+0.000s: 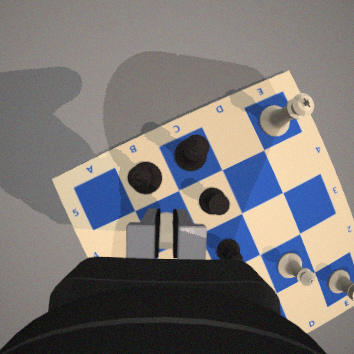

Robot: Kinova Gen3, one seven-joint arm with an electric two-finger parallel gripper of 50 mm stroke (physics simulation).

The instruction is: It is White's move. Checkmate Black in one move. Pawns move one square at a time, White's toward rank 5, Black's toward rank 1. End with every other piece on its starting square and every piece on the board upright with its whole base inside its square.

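Frame: origin at the arm's base, x back, y right, z up, level; metres.
Where they show: gripper, fingertip midpoint: (165, 225).
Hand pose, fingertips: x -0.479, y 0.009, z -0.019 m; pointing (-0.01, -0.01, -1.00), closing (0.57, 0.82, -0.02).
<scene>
After its pixels a point has its place.
My gripper (165, 225) {y 0.009, x -0.479, z -0.019 m} is shut on a pale white piece (166, 231) {y 0.010, x -0.479, z 0.004 m} at the bottom centre, over the area around B4. Fingers hide much of it; its kind and height above the chessboard (234, 134) {y 0.090, x -0.503, z -0.063 m} are unclear. The white king (275, 120) {y 0.118, x -0.495, z -0.045 m} stands on E5. A black piece (145, 177) {y 0.015, x -0.511, z -0.014 m} is on B5, a larger black piece (192, 152) {y 0.047, x -0.508, z -0.006 m} on C5, a small black piece (214, 201) {y 0.044, x -0.473, z -0.030 m} on C4 and another black piece (229, 249) {y 0.035, x -0.433, z -0.050 m} on C3, partly hidden by the gripper body. A slim white piece (290, 265) {y 0.069, x -0.393, z -0.050 m} stands on D2. Another white piece (340, 281) {y 0.099, x -0.351, z -0.051 m} stands on E1, cut by the frame edge.
Black pieces on B5, C4 and C5 stand close around the fingers. The gripper body hides the board's lower left part. A grey surface (200, 30) {y 0.120, x -0.595, z -0.069 m} surrounds the board, with arm shadows at the upper left and across rank 5.
</scene>
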